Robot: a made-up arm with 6 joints. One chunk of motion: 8 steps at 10 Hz.
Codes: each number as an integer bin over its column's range. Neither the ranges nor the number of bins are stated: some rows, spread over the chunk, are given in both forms.
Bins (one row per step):
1: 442 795 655 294 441 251
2: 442 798 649 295 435 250
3: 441 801 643 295 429 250
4: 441 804 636 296 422 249
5: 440 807 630 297 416 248
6: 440 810 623 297 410 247
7: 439 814 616 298 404 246
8: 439 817 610 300 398 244
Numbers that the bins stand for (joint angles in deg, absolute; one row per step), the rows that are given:
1: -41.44 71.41 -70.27 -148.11 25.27 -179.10
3: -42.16 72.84 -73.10 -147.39 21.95 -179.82
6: -42.88 74.98 -77.83 -145.95 16.68 -181.99
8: -43.60 76.65 -80.90 -143.79 13.35 -184.15
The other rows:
2: -41.44 72.13 -71.69 -147.39 23.61 -179.82
4: -42.16 73.56 -74.76 -146.67 20.01 -180.55
5: -42.88 74.27 -76.17 -145.95 18.34 -181.27
7: -43.60 75.94 -79.48 -145.23 15.01 -182.71

